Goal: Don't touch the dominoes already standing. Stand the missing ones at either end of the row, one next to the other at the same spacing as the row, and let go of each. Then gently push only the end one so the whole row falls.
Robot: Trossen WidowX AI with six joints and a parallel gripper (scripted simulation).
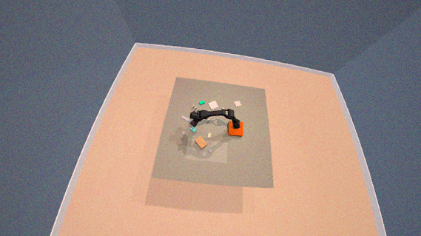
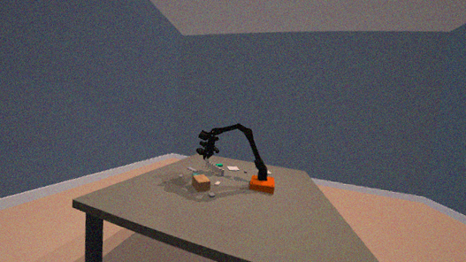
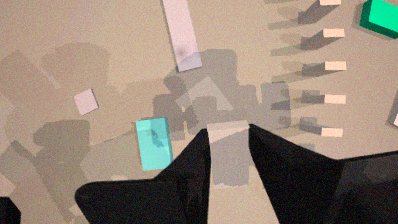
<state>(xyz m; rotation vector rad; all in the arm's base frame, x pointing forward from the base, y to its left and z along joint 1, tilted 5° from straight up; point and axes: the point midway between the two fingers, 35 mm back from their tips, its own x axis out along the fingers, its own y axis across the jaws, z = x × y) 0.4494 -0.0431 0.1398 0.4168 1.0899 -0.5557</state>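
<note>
Right now the teal block is 3 cm ahead of my gripper tip, 8 cm to the left of it and 11 cm below it. Also, from my gripper tip: tan box: 6 cm behind, 24 cm to the left, 9 cm below; green block: 7 cm behind, 28 cm to the right, 11 cm below; pale flat bar: 12 cm ahead, 5 cm to the right, 12 cm below.
</note>
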